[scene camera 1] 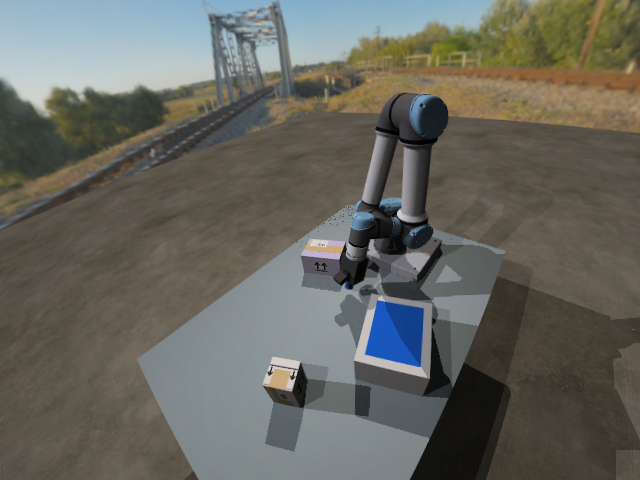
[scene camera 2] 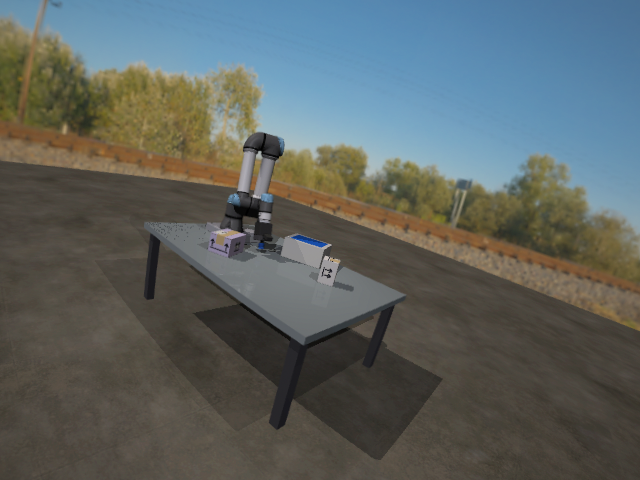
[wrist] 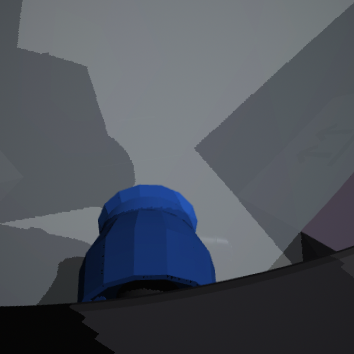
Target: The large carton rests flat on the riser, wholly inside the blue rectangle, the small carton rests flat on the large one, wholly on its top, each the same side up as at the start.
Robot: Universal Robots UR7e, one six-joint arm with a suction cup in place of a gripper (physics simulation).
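Note:
The large carton (scene camera 1: 321, 262) (scene camera 2: 226, 243) (wrist: 340, 220), lilac with tan tape, stands on the table near the arm's base, its arrows pointing up. The small carton (scene camera 1: 284, 381) (scene camera 2: 327, 271), white with tan tape, stands on the table in front of the riser; its arrows point down in scene view 1 and sideways in scene view 2. The riser (scene camera 1: 391, 378) (scene camera 2: 299, 252) is a light block with a blue rectangle (scene camera 1: 397, 330) (scene camera 2: 308, 240) on top, bare of cartons. My suction gripper (scene camera 1: 348, 285) (scene camera 2: 261, 246) (wrist: 148, 200) is open, low over the table beside the large carton, holding nothing.
The grey table (scene camera 1: 217, 351) (scene camera 2: 268, 294) carries both cartons, the riser and the arm's base plate (scene camera 1: 400, 266). The riser stands in front of the base plate in scene view 1. The table's long edge runs past the large carton's far side from the riser.

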